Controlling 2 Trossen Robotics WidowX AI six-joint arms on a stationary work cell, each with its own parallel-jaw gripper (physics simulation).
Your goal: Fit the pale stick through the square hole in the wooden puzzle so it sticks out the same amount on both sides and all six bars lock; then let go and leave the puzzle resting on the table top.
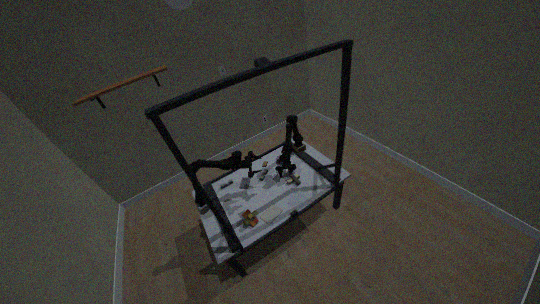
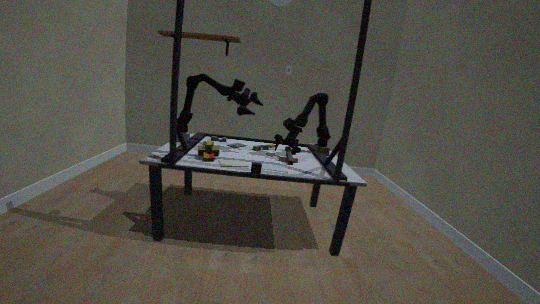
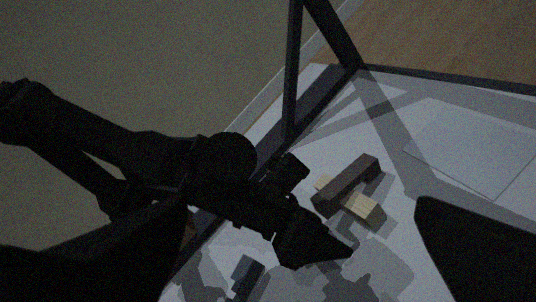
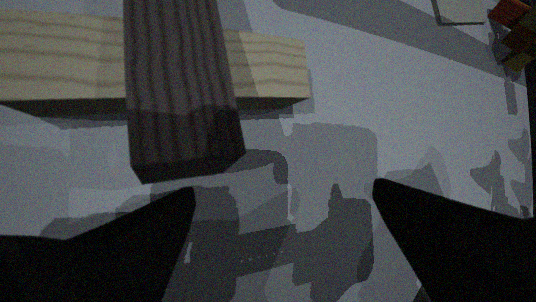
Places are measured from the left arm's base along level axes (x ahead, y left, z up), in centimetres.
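Where they show: left gripper, fingertip midpoint: (image 1: pixel 261 164) (image 2: pixel 258 109) (image 3: pixel 302 207); right gripper, fingertip midpoint: (image 1: pixel 285 177) (image 2: pixel 280 154) (image 3: pixel 338 241) (image 4: pixel 284 192); left arm's base, origin of the base link: (image 1: pixel 202 202) (image 2: pixel 182 131); right arm's base, origin of the base link: (image 1: pixel 298 144) (image 2: pixel 322 146).
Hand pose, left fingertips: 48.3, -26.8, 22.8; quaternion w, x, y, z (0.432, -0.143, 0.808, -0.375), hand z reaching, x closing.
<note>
Each offset is from my left fingertips to the top centre of the thing, as dx, dy, dz. Level surfaces: height alone.
The pale stick {+20.1, -10.0, -26.4} (image 1: pixel 290 181) (image 2: pixel 284 158) (image 3: pixel 361 204) (image 4: pixel 265 67) lies flat on the white table {dz -29.3} (image 1: pixel 264 196) (image 2: pixel 302 170), and a dark wooden bar {+20.2, -11.6, -23.5} (image 1: pixel 295 178) (image 2: pixel 289 155) (image 3: pixel 346 180) (image 4: pixel 179 93) lies across it. The multi-coloured wooden puzzle (image 1: pixel 249 218) (image 2: pixel 208 149) (image 4: pixel 515 22) stands far off, near the table's front left. My right gripper (image 1: pixel 285 170) (image 2: pixel 285 147) (image 4: pixel 284 192) is open and empty, low over the table just short of the dark bar's end. My left gripper (image 1: pixel 254 164) (image 2: pixel 252 106) is open and empty, raised high over the table's middle.
A flat pale card {-14.8, -19.1, -28.8} (image 1: pixel 270 213) (image 2: pixel 233 163) lies beside the puzzle. Several small blocks {+7.5, +14.5, -26.4} (image 1: pixel 263 172) (image 2: pixel 260 147) and a grey tile {-9.2, +21.5, -28.7} (image 1: pixel 244 182) lie mid-table. A wooden block {+53.8, +12.8, -23.3} (image 1: pixel 301 147) (image 2: pixel 320 149) sits by the right arm's base. Black frame posts (image 1: pixel 345 113) (image 2: pixel 175 75) rise at the table's sides.
</note>
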